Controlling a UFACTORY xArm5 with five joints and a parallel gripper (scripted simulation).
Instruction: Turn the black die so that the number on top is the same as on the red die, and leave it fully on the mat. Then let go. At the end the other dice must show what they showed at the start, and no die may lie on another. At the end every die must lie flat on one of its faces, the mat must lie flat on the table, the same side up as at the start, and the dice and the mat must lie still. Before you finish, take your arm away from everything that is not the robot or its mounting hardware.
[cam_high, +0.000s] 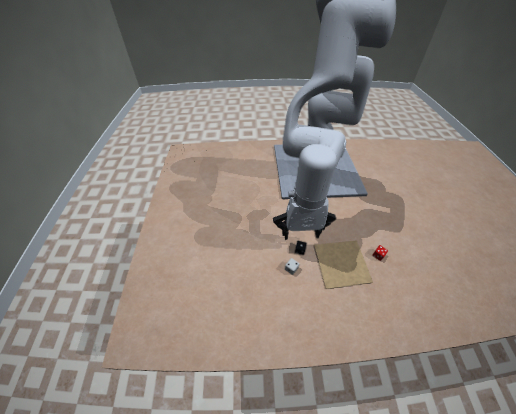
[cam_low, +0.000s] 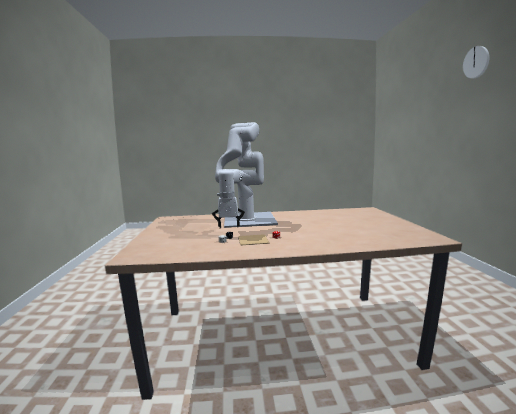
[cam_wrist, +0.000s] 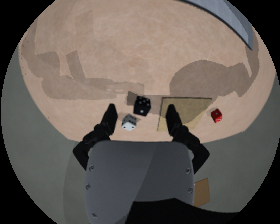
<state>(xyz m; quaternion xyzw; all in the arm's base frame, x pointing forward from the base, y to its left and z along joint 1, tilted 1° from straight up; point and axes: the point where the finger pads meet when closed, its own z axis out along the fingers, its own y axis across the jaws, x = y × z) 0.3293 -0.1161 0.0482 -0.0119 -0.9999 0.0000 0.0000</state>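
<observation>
The black die is 4 cm below my hand and 2 cm ahead of it. From my hand the other things lie so: grey die (8 cm ahead, 4 cm to the right, 4 cm below); red die (24 cm to the left, 6 cm ahead, 4 cm below); tan mat (12 cm to the left, 8 cm ahead, 6 cm below).
</observation>
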